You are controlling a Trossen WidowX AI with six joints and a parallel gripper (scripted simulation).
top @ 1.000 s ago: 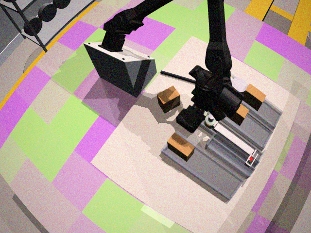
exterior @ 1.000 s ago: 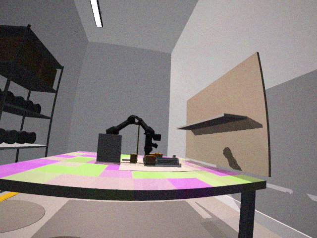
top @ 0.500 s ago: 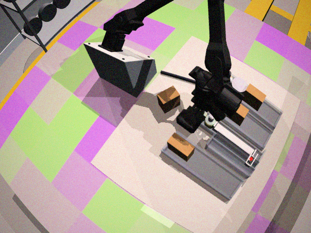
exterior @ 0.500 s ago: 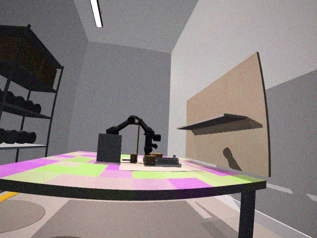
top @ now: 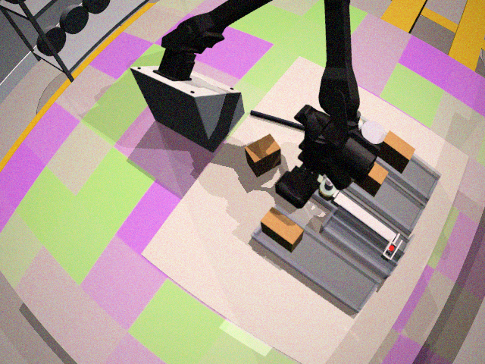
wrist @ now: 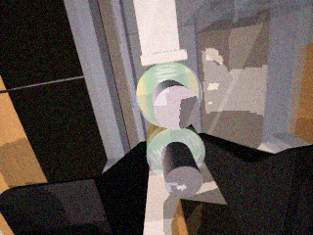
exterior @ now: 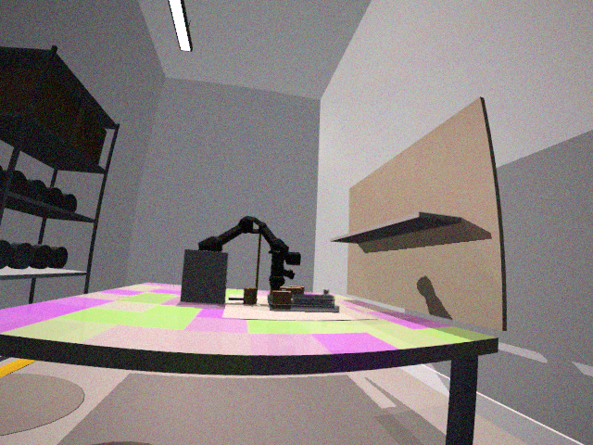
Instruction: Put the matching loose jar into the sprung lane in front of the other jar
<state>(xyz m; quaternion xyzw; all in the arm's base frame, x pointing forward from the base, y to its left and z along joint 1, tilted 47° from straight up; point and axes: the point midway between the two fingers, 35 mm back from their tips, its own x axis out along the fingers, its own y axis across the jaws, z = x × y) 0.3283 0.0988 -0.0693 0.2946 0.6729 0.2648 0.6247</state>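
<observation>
Right now my gripper tip is 140 mm past the dark rod, 90 mm to the right of it and 20 mm above it. The rest, counted from my gripper tip: red marker: 220 mm ahead, 50 mm to the right, 40 mm above.
</observation>
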